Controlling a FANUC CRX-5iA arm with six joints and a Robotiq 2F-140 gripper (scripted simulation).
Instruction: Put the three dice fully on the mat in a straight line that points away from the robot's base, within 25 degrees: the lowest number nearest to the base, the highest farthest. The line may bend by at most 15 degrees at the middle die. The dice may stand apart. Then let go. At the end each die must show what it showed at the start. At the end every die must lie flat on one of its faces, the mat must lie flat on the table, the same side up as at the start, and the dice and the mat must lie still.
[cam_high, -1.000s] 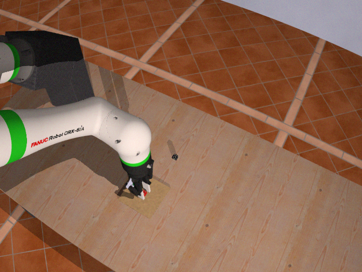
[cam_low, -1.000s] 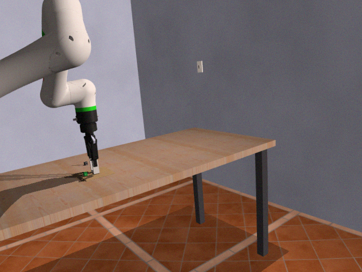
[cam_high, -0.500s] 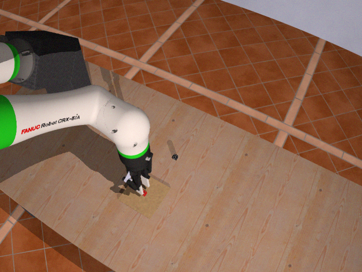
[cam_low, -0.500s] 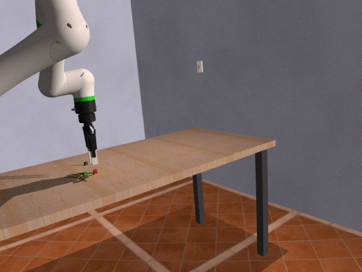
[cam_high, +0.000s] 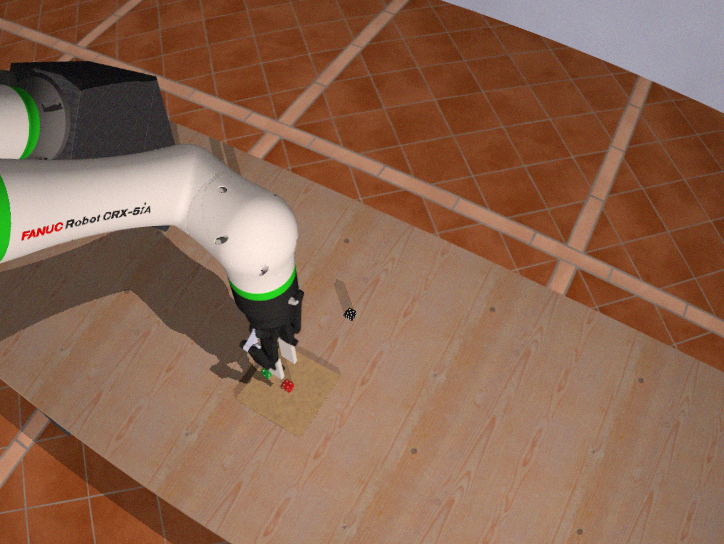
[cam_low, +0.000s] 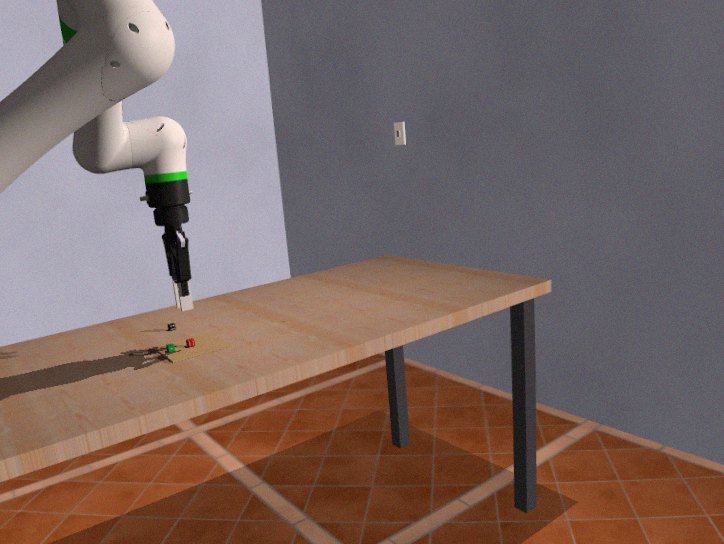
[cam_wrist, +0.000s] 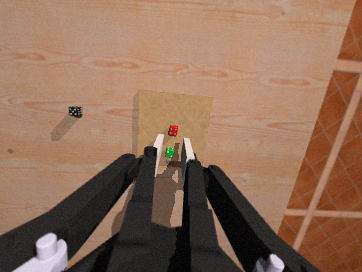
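Right now my hand is 3 cm short of the black die, 19 cm to the right of it and 12 cm above it. Round my hand: red die (12 cm below); then green die (5 cm behind, 1 cm to the left, 12 cm below); then tan mat (13 cm below).
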